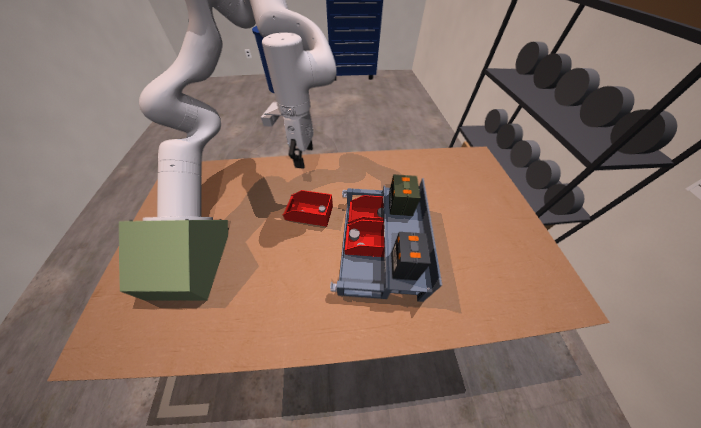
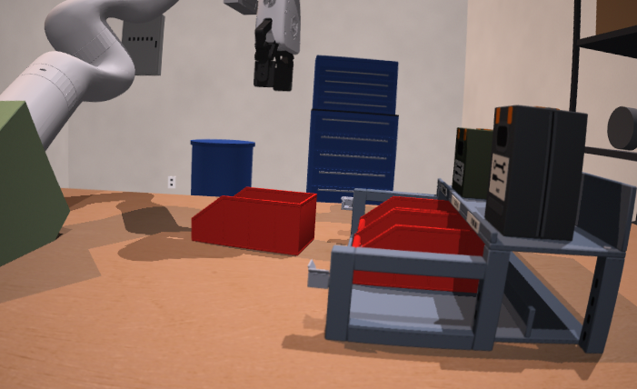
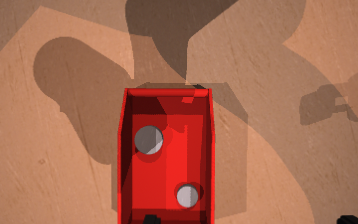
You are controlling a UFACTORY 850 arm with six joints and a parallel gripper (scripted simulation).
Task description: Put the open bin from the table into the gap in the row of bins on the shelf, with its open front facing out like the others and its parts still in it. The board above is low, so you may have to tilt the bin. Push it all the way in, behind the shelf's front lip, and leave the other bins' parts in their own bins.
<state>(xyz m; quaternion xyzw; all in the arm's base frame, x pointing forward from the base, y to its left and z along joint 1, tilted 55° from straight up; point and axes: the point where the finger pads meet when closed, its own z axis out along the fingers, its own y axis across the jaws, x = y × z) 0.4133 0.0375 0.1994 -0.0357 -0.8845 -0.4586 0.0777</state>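
Right now my hand is 23 cm above the grey disc, 7 cm to the left of it and 4 cm past it. The rest, counted from my hand: grey shelf: 26 cm ahead, 18 cm to the right, 18 cm below.
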